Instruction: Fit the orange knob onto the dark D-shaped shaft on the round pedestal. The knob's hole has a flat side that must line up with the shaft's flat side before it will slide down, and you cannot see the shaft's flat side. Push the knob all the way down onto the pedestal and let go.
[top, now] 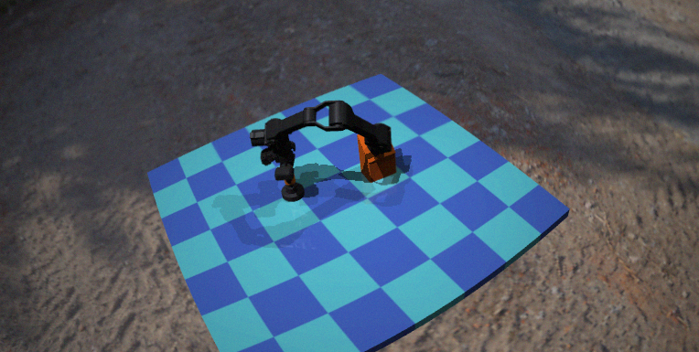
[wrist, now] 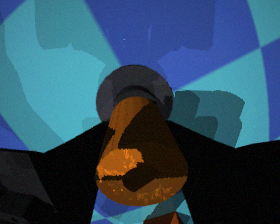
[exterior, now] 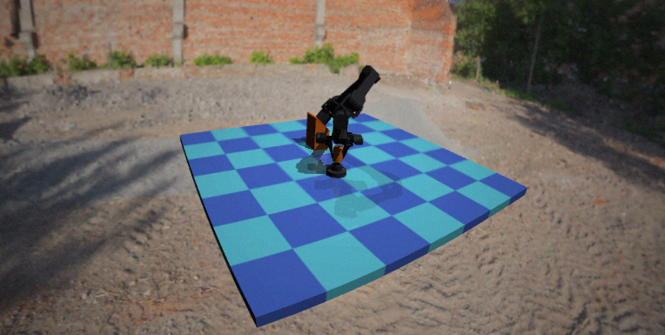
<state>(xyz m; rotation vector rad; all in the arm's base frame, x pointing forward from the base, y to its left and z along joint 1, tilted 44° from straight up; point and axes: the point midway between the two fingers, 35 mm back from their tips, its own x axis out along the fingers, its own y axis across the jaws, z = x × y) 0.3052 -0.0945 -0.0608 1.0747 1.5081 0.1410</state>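
Now: the orange knob 20 mm above my gripper tip. Also, from my gripper tip: pedestal (40 mm below).
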